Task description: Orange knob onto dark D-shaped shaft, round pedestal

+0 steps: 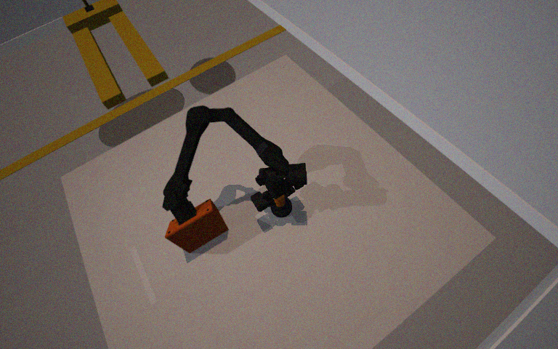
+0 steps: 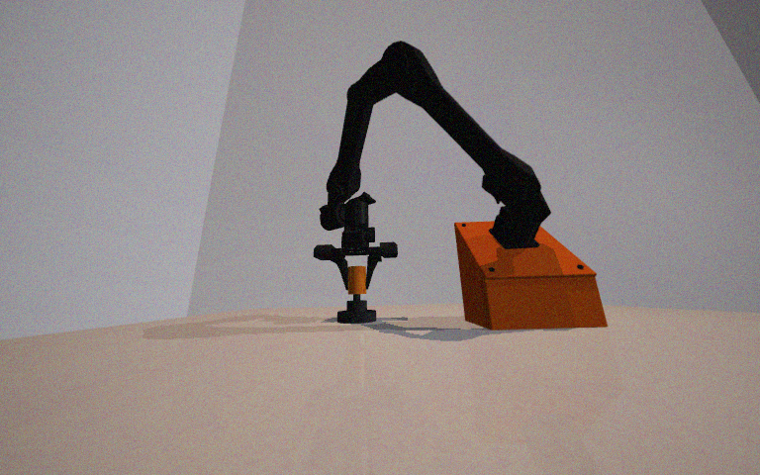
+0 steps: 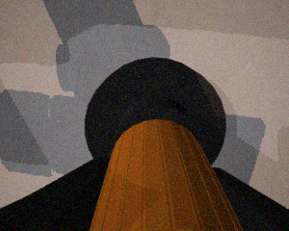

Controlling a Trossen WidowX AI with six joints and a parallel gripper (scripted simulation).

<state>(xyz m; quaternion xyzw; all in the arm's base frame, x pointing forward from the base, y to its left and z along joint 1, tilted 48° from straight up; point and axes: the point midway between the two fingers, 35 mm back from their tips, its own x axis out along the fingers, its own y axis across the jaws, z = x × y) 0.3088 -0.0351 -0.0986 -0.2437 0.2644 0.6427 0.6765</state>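
Right now my gripper tip is 40 mm above the shaft. The rest, counted from my gripper tip: orange knob (20 mm above).
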